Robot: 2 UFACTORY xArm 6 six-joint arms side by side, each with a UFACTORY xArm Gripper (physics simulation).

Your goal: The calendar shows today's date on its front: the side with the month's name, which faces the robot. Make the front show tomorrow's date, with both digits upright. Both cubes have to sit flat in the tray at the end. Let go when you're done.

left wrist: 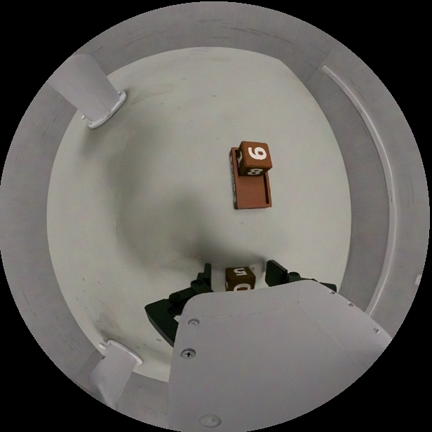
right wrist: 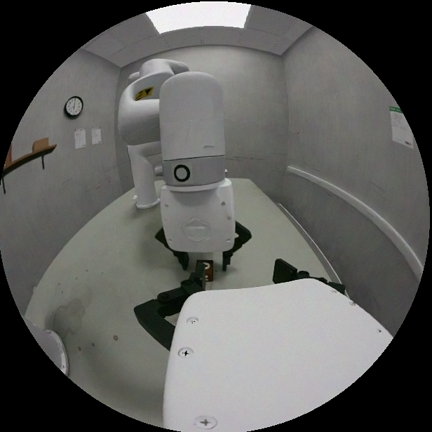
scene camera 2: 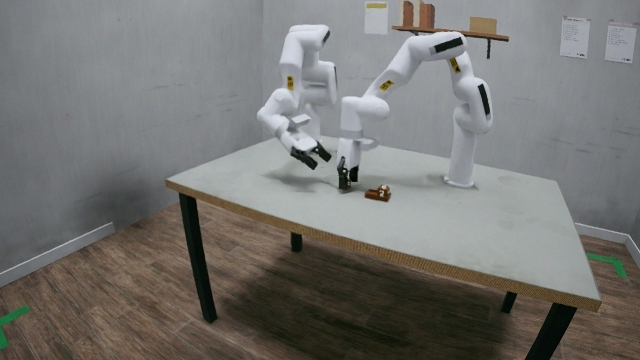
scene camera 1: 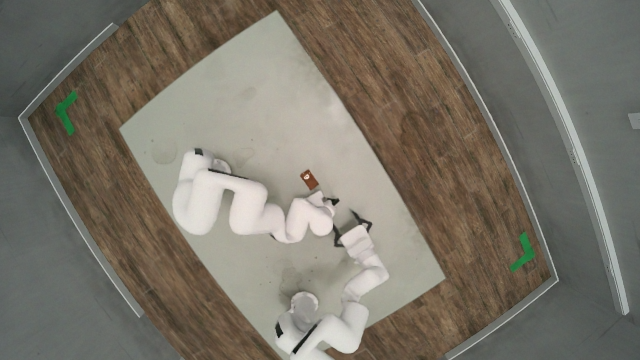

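Pixels of known places: left gripper, fingertip midpoint: [scene camera 2: 348,184]; right gripper, fingertip midpoint: [scene camera 2: 323,163] [scene camera 1: 343,218]; left arm's base at its link origin: [scene camera 2: 458,182]; right arm's base at its link origin: [scene camera 1: 304,303].
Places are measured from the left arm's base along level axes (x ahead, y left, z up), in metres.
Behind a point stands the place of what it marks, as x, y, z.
The calendar tray [scene camera 1: 312,185] @(0.337, -0.231, 0.010) [scene camera 2: 371,194] @(0.360, -0.217, 0.017) [left wrist: 252,196] has one brown cube [scene camera 1: 306,177] @(0.333, -0.188, 0.041) [scene camera 2: 384,191] @(0.349, -0.176, 0.034) [left wrist: 256,159] in its upper half in the left wrist view. That cube shows a 9 or 6 on top, an 8 toward the bare half and a partly hidden digit toward the lettered front. In scene camera 2 its far side shows a 2. The other cube [left wrist: 240,279] [right wrist: 206,270] stands on the table, showing a 5 and a 0 in the left wrist view. My left gripper [scene camera 2: 349,181] @(0.330, -0.323, 0.015) [left wrist: 239,272] is open around it. My right gripper [scene camera 1: 344,220] @(0.387, -0.390, 0.094) [scene camera 2: 320,161] @(0.387, -0.390, 0.094) [right wrist: 240,272] is open and empty.
The right gripper hangs above the table [scene camera 1: 280,115] @(0.354, 0.084, 0.000) [scene camera 2: 450,225] @(0.386, 0.068, 0.000) beside the left gripper, close to it. The left arm's base [scene camera 2: 460,182] @(0.045, 0.015, 0.016) [left wrist: 107,112] stands away from the tray. A wall shelf [scene camera 2: 450,34] is behind the arms.
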